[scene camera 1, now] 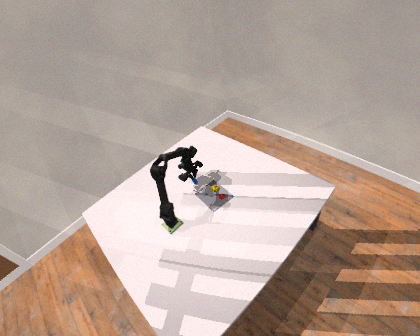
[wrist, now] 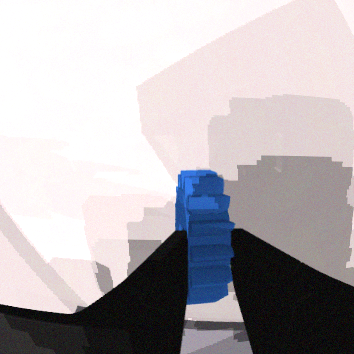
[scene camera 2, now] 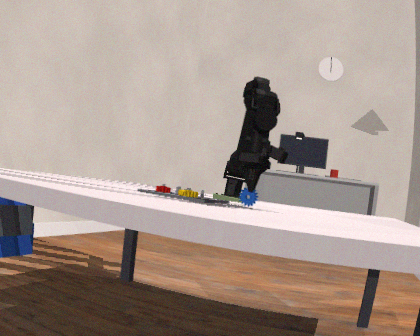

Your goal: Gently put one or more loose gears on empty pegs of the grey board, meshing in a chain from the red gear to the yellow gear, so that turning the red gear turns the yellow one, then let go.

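Seen in the pictures: gripper, fingertip midpoint: [scene camera 1: 193, 179] [wrist: 207, 240] [scene camera 2: 251, 192]; arm's base at its link origin: [scene camera 1: 172, 222] [scene camera 2: 231, 197].
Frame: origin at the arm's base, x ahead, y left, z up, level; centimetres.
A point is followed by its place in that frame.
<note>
My gripper [scene camera 1: 193, 178] @[x 33.2, y 11.8, z 2.9 cm] [scene camera 2: 250, 187] @[x 33.2, y 11.8, z 2.9 cm] [wrist: 207, 240] @[x 33.2, y 11.8, z 2.9 cm] is shut on a blue gear [scene camera 1: 195, 182] @[x 32.1, y 9.5, z 1.6 cm] [scene camera 2: 248, 197] @[x 33.9, y 11.7, z 1.2 cm] [wrist: 209, 250] @[x 33.2, y 12.0, z 3.9 cm], which stands on edge between the fingertips. The blue gear is low, beside the grey board [scene camera 1: 214, 205] @[x 25.5, y -13.4, z -0.5 cm] [scene camera 2: 206, 201] @[x 41.0, y 1.9, z -1.0 cm] [wrist: 214, 325] @[x 34.0, y 3.1, z -0.9 cm]; whether it touches the table cannot be told. A red gear [scene camera 1: 222, 196] @[x 33.1, y -14.1, z 1.1 cm] [scene camera 2: 163, 189] @[x 35.3, y -12.4, z 0.3 cm] and a yellow gear [scene camera 1: 215, 188] @[x 35.8, y -5.8, z 1.0 cm] [scene camera 2: 188, 193] @[x 38.9, y -3.9, z 0.3 cm] lie flat on the board, apart from the blue gear. A bare peg [scene camera 2: 202, 193] @[x 29.4, y -2.7, z 0.6 cm] stands beside the yellow gear in scene camera 2. The other pegs are hard to make out.
The board lies on the white table [scene camera 1: 280, 235] @[x 30.2, y -57.8, z -1.3 cm] [scene camera 2: 320, 222] @[x 58.2, y 31.4, z -1.3 cm]. The arm's green base plate [scene camera 1: 172, 226] @[x -1.8, y -2.7, z 0.6 cm] [scene camera 2: 226, 197] @[x 5.0, y -0.7, z -0.2 cm] is near the board. Shadows of the arm fall across part of the board and table. A desk with a monitor [scene camera 2: 304, 151] stands in the background.
</note>
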